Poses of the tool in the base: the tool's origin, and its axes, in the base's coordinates. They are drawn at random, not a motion.
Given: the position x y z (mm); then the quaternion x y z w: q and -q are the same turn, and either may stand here.
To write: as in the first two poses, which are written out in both.
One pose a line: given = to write
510.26 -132.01 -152.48 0.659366 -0.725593 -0.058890 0.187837 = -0.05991 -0.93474 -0.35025 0.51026; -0.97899 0.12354 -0.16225 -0.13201; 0.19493 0.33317 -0.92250 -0.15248; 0 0 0 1
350.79 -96.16 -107.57 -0.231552 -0.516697 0.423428 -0.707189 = 0.10747 0.83817 0.53471 0.35079; -0.35960 0.53418 -0.76507 -0.09616; -0.92690 -0.11007 0.35882 -0.10757; 0 0 0 1
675.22 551.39 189.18 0.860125 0.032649 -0.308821 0.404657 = 0.80713 0.30610 -0.50483 0.67522; -0.19377 -0.67037 -0.71628 0.55139; -0.55767 0.67595 -0.48176 0.18918; 0 0 0 1
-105.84 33.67 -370.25 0.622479 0.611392 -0.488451 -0.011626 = -0.22477 0.74980 -0.62232 -0.10584; 0.77251 -0.25213 -0.58280 0.03367; -0.59388 -0.61174 -0.52256 -0.37025; 0 0 0 1
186.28 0.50 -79.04 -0.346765 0.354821 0.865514 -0.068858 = -0.75003 -0.12688 -0.64912 0.18628; -0.36527 -0.73872 0.56645 0.00050; -0.55140 0.66196 0.50771 -0.07904; 0 0 0 1
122.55 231.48 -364.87 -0.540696 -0.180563 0.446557 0.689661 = 0.53597 -0.42069 -0.73196 0.12255; 0.81120 0.01647 0.58453 0.23148; -0.23385 -0.90706 0.35009 -0.36487; 0 0 0 1
